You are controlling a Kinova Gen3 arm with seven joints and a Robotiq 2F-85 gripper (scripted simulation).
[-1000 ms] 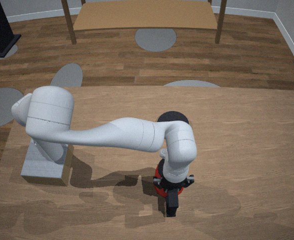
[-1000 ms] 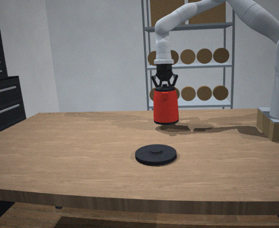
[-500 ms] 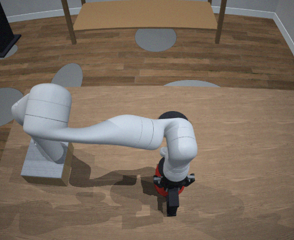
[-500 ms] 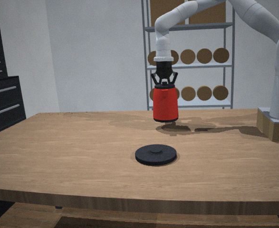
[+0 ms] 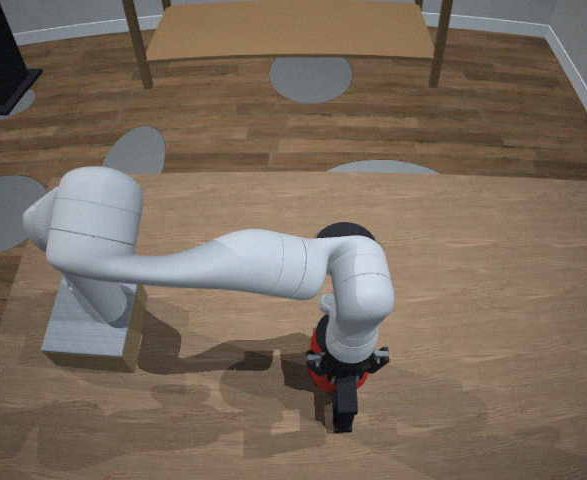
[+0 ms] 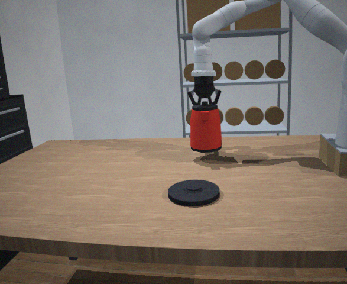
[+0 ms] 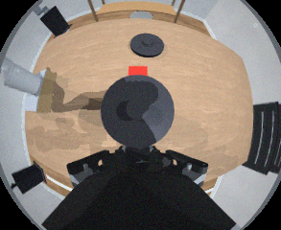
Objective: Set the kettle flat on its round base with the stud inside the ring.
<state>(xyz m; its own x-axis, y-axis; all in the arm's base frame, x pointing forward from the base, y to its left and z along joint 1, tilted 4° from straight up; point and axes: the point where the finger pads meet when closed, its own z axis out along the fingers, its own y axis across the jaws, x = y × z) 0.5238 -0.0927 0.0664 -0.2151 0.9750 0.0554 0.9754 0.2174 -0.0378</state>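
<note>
My hand is 1 cm past the red kettle, 3 cm to the right of it and 4 cm above it. The rest, counted from my hand: round black base: 4 cm behind, 38 cm to the left, 17 cm below.
</note>
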